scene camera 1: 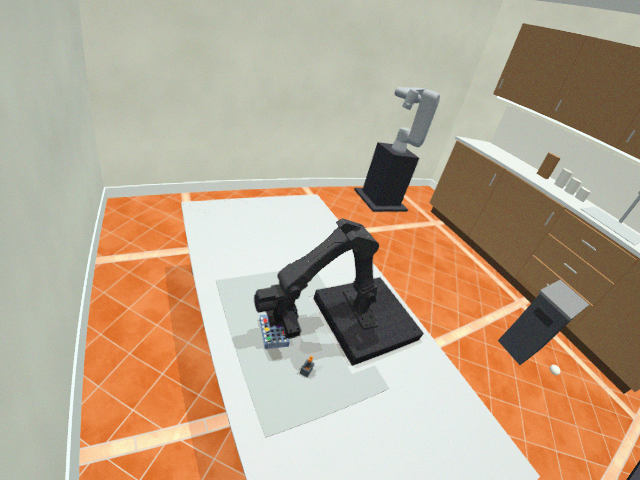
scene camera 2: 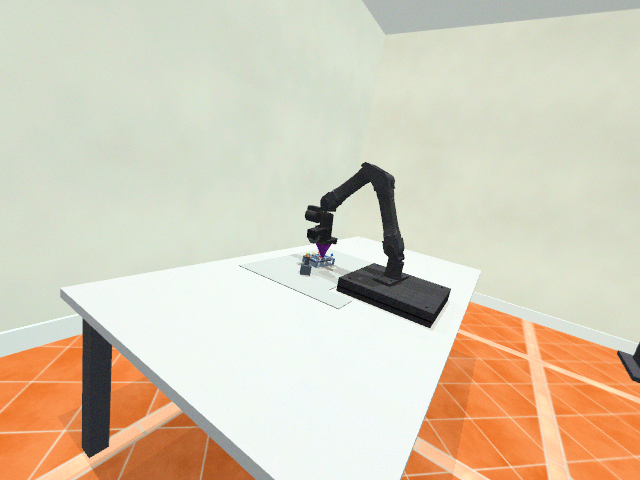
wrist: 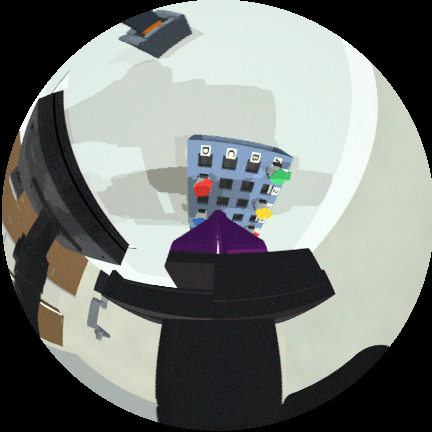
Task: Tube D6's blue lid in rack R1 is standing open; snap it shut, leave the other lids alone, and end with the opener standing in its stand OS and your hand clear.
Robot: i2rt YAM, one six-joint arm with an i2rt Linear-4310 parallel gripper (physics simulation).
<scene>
In view: the gripper (wrist: 217,214), a mat (wrist: 130,113) and a dark holder (wrist: 158,40).
</scene>
